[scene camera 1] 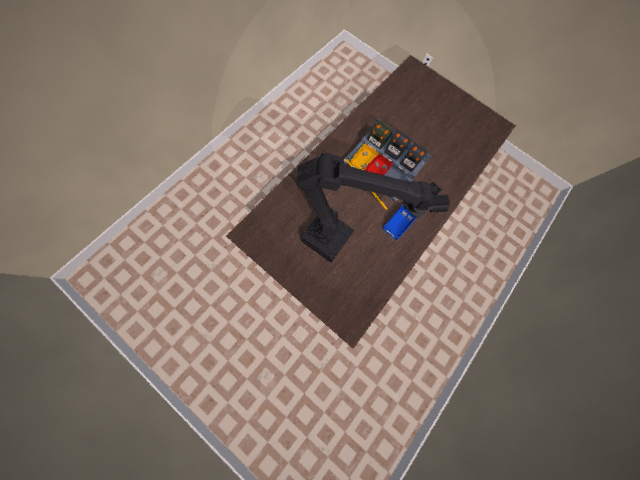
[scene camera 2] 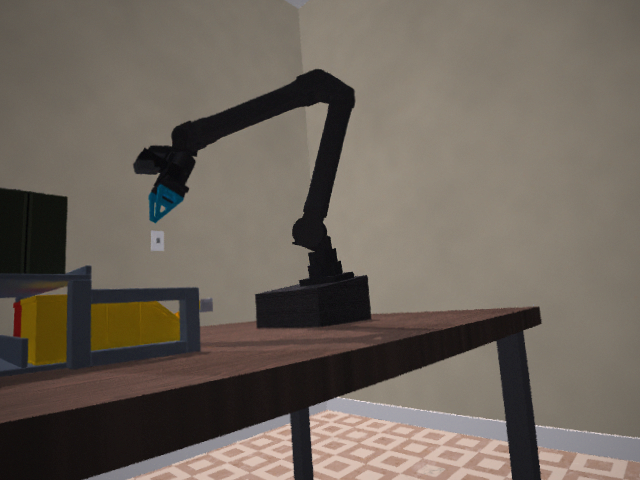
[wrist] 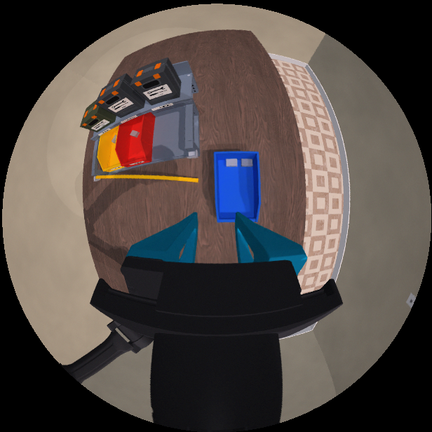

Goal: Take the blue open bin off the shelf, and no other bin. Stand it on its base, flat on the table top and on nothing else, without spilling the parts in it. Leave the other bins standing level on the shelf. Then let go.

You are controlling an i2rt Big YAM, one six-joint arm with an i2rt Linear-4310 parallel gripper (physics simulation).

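Places are measured from the arm's base along level axes (x ahead, y left, z up), in centimetres.
Where they show: gripper, fingertip midpoint: (scene camera 2: pixel 155 219); arm's base at its link origin: (scene camera 1: pixel 321 233) (scene camera 2: pixel 327 281).
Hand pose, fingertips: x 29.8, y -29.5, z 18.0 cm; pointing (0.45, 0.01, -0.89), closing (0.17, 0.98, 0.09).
Observation:
Things, the pixels of their top centre, and the offset from my fingertips. "*": a spot on its surface instead. Level surfaces: height alone.
- blue open bin at its top centre: (scene camera 1: pixel 402 219) dx +3.0, dy -3.4, dz -20.6 cm
- table top at its surface level: dz -28.2 cm
- shelf at a spot on its surface: (scene camera 2: pixel 80 325) * dx +32.7, dy +41.1, dz -23.6 cm
- red bin at a spot on its surface: (scene camera 1: pixel 379 165) * dx +28.7, dy +24.2, dz -25.8 cm
- thin yellow bar at a spot on its surface: (scene camera 1: pixel 379 200) * dx +8.7, dy +12.8, dz -26.3 cm
The blue open bin (scene camera 1: pixel 399 222) (wrist: pixel 236 187) stands upright on its base on the table top (scene camera 1: pixel 320 310) (wrist: pixel 225 90), clear of the shelf (scene camera 2: pixel 80 325) (wrist: pixel 172 130). Two pale parts (wrist: pixel 239 162) lie inside it. My gripper (scene camera 2: pixel 154 219) (wrist: pixel 216 218) is open with a moderate gap and nothing between its teal fingers. It hangs in the air above the table, apart from the bin; its fingertips are hidden in scene camera 1. A yellow bin (scene camera 1: pixel 363 153) (scene camera 2: pixel 124 325) (wrist: pixel 107 150) and a red bin (scene camera 1: pixel 379 165) (wrist: pixel 135 142) stand side by side on the shelf.
Three dark toolboxes (scene camera 1: pixel 398 144) (wrist: pixel 120 95) stand on the shelf's upper level, behind the bins. A thin yellow bar (scene camera 1: pixel 379 200) (wrist: pixel 150 177) runs along the shelf's front. The table's long edge lies beyond the blue bin, on its right in the wrist view.

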